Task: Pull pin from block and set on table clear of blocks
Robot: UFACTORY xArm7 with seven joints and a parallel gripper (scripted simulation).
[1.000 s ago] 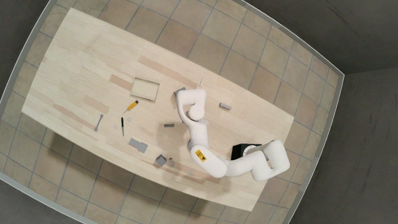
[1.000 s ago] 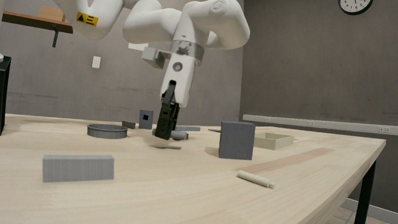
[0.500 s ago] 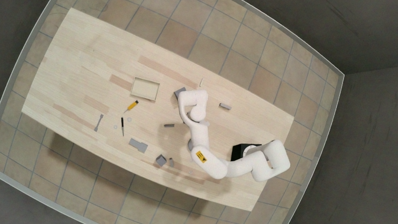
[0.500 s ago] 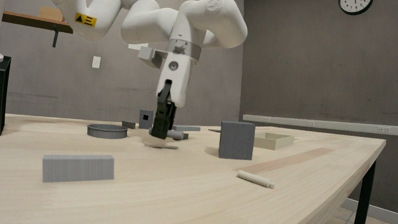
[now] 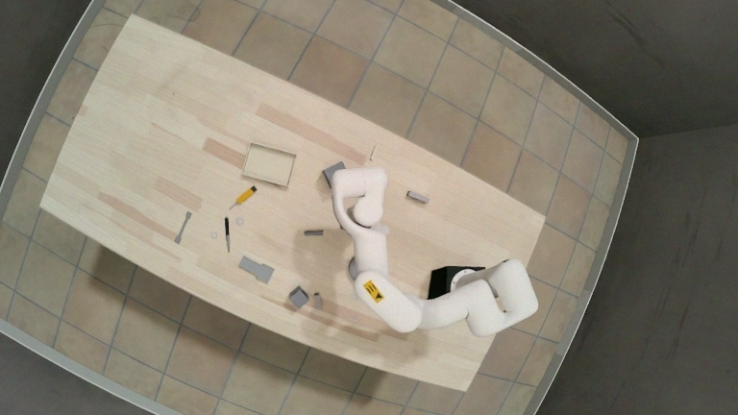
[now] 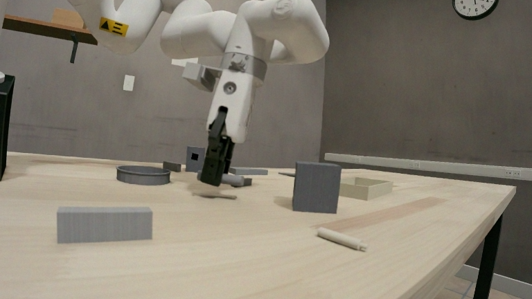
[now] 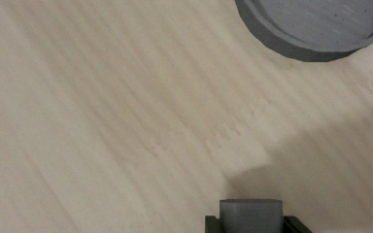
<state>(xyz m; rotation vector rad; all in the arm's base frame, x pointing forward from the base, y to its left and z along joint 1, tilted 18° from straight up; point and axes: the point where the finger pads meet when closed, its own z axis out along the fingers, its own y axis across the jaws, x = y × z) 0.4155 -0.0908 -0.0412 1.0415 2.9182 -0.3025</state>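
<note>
My gripper is now 110 mm short of the small grey bar, 100 mm to the right of it and 40 mm above it. Round my hand: shallow tray (330 mm ahead, 50 mm to the right, 40 mm below); then round grey dish (90 mm behind, 150 mm to the left, 30 mm below); then cream peg (30 mm ahead, 240 mm to the right, 40 mm below).
</note>
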